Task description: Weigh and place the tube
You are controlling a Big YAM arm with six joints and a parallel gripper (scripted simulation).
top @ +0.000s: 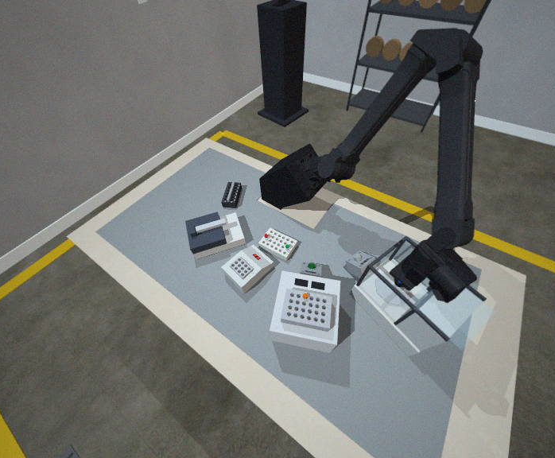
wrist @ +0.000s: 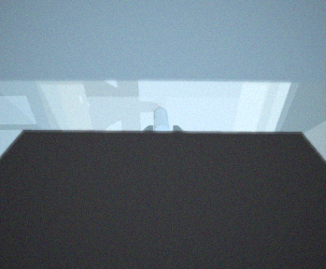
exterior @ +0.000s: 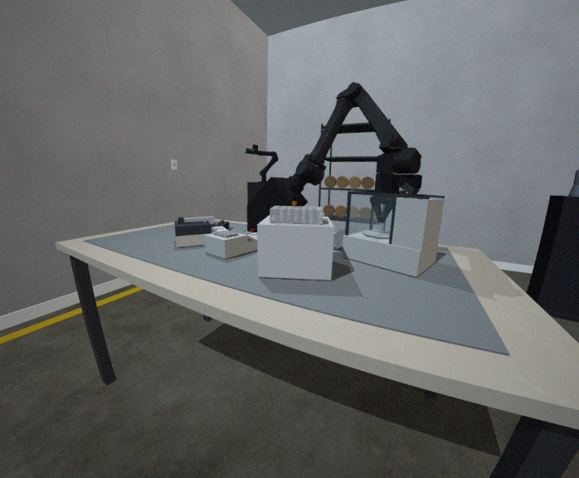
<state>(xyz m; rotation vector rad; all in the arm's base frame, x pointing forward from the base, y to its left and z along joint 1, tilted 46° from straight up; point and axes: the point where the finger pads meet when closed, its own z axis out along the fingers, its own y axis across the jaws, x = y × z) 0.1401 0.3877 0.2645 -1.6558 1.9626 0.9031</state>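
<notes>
My hand is 5 cm above the octagonal balance pan. The rest, counted from my hand: mixer block 26 cm ahead, 15 cm to the right, 3 cm above; then dry block DB 24 cm ahead, 43 cm to the right, 10 cm below; then tube rack RK 9 cm ahead, 42 cm to the right, 11 cm below.
</notes>
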